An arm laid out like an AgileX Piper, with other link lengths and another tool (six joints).
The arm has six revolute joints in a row. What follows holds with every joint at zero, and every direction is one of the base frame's. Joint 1 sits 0.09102 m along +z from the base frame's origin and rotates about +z. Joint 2 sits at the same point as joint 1 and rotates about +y. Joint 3 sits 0.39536 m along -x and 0.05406 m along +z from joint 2 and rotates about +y. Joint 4 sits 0.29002 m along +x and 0.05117 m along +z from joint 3 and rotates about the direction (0.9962, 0, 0.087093). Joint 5 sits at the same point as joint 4 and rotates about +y. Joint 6 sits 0.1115 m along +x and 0.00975 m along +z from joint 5 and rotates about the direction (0.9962, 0, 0.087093). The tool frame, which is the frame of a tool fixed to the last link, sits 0.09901 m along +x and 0.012 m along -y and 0.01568 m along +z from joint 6; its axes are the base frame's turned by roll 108.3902, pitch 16.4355 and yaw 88.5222 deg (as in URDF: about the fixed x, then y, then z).
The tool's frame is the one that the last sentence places.
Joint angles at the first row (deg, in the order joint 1, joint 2, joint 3, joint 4, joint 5, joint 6):
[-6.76 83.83 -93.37 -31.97 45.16 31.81]
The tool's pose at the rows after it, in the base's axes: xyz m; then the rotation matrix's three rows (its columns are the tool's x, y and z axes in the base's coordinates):
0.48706 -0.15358 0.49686; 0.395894 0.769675 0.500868; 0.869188 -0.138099 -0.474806; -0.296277 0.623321 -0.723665
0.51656 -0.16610 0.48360; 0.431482 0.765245 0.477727; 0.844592 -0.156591 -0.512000; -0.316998 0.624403 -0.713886
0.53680 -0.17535 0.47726; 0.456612 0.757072 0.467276; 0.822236 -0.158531 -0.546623; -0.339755 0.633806 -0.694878
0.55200 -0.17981 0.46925; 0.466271 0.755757 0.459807; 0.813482 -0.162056 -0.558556; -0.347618 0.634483 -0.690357
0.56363 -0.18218 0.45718; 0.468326 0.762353 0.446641; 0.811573 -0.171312 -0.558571; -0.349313 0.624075 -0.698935
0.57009 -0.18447 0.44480; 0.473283 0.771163 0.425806; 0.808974 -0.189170 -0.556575; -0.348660 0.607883 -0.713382
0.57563 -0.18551 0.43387; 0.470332 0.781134 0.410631; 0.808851 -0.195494 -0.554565; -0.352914 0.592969 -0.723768
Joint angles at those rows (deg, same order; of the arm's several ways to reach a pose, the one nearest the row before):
[-6.63 89.44 -97.39 -34.20 45.16 34.50]
[-6.63 94.10 -99.99 -38.91 44.78 38.62]
[-6.63 97.33 -102.03 -42.99 44.30 41.61]
[-6.63 99.71 -103.52 -44.70 44.08 43.11]
[-6.63 101.59 -104.33 -45.14 44.19 43.93]
[-6.63 102.93 -104.68 -45.24 44.90 44.66]
[-6.63 103.94 -104.68 -45.24 45.10 44.88]

